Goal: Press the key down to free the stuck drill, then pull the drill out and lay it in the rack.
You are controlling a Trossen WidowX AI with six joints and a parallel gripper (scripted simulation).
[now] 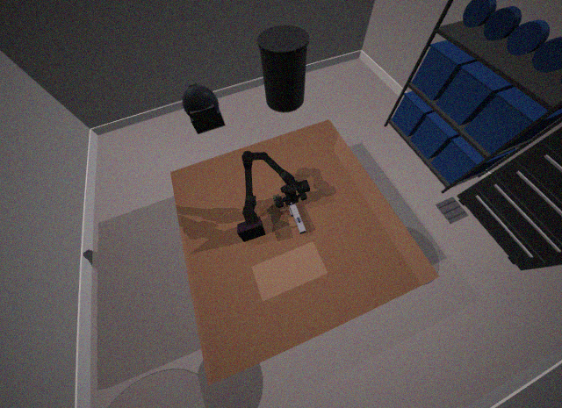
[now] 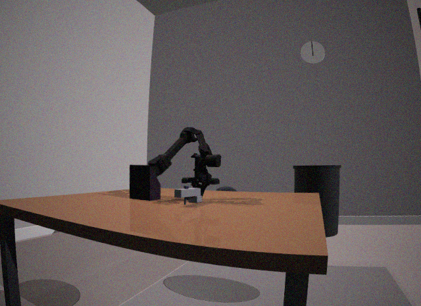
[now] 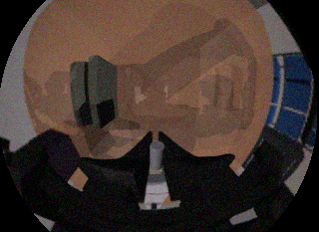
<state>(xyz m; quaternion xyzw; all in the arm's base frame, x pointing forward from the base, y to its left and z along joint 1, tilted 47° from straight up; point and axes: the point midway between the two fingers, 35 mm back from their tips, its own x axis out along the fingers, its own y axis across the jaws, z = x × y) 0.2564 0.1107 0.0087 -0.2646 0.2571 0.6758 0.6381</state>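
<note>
My gripper tip is 5 cm to the left of the drill and 3 cm below it. Round my gripper tip: thin dark pin (14 cm to the right, 4 cm above); greenish rack (8 cm behind, 5 cm to the left); light grey block (11 cm to the right, 3 cm above).
</note>
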